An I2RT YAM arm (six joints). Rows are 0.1 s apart.
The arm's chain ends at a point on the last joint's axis. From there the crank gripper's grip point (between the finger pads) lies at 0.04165 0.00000 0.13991 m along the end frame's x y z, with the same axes.
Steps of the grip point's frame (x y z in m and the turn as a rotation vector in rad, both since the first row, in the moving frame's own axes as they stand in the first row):
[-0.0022, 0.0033, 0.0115, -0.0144, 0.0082, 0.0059]
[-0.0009, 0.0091, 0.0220, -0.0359, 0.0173, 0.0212]
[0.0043, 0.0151, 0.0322, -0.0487, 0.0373, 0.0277]
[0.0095, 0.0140, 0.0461, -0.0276, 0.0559, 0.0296]
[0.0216, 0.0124, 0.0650, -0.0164, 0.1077, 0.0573]
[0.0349, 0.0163, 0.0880, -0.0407, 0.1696, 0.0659]
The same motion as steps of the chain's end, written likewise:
[-0.0033, 0.0010, 0.0119, -0.0144, 0.0082, 0.0059]
[-0.0033, 0.0032, 0.0228, -0.0359, 0.0173, 0.0212]
[-0.0008, 0.0071, 0.0340, -0.0487, 0.0373, 0.0277]
[0.0018, 0.0088, 0.0487, -0.0276, 0.0559, 0.0296]
[0.0069, 0.0073, 0.0703, -0.0164, 0.1077, 0.0573]
[0.0122, 0.0073, 0.0972, -0.0407, 0.1696, 0.0659]

